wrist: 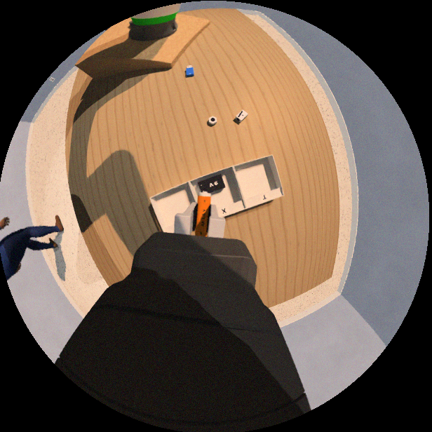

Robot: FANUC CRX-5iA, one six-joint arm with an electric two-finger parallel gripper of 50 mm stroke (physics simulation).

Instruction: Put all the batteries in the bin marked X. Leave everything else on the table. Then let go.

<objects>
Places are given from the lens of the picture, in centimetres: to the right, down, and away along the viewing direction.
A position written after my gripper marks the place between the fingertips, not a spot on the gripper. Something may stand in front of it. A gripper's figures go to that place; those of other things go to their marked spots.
my gripper [202, 212]: -1, 0, 16
white three-part bin [249, 183]: 7, -7, 27
</objects>
